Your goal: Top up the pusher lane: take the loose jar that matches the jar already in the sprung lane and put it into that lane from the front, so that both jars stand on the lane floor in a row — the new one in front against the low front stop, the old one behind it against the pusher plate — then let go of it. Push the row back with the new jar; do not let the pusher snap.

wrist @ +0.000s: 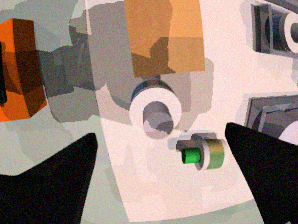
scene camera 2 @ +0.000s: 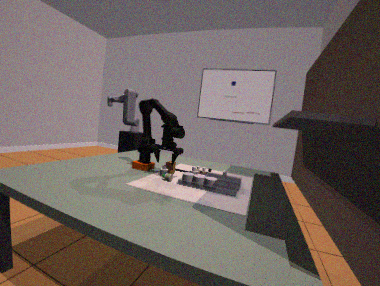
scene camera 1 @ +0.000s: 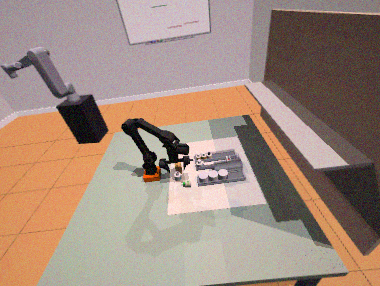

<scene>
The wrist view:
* gripper: 163,134
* white mat: 150,173
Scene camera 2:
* white mat: 237,205
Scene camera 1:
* white mat: 182,199
</scene>
